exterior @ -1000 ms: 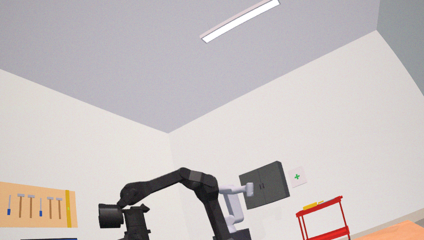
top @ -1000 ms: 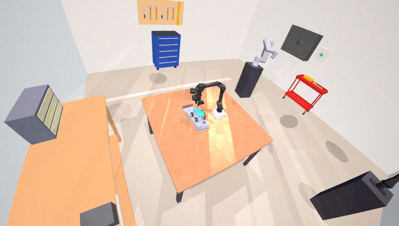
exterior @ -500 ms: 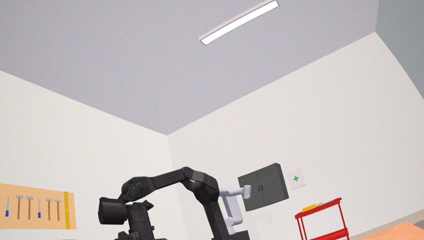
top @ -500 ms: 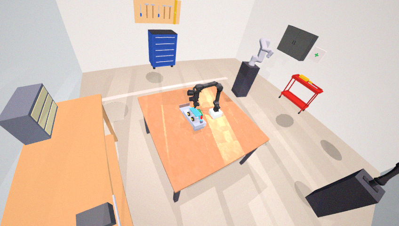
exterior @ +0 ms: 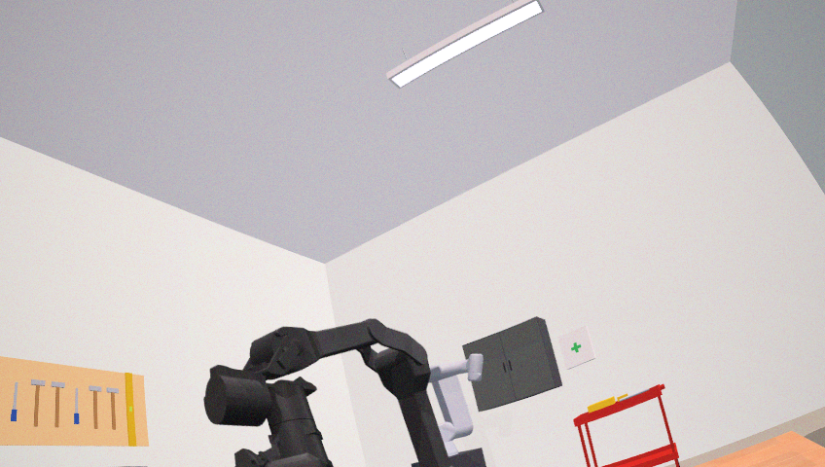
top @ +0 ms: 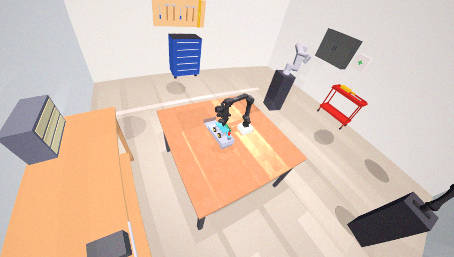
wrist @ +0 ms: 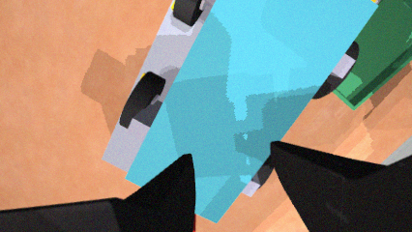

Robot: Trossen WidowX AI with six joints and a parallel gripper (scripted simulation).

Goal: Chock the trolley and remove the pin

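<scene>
The red-headed stop pin lies 90 mm to the left of my gripper tip, 50 mm below it and 30 mm behind it. Round my gripper tip: yellow chock: 120 mm to the right, 100 mm below, 20 mm behind; then trolley: 70 mm below, 10 mm to the right, 10 mm ahead; then grey ramp: 130 mm below, 10 mm to the right, 10 mm ahead.
</scene>
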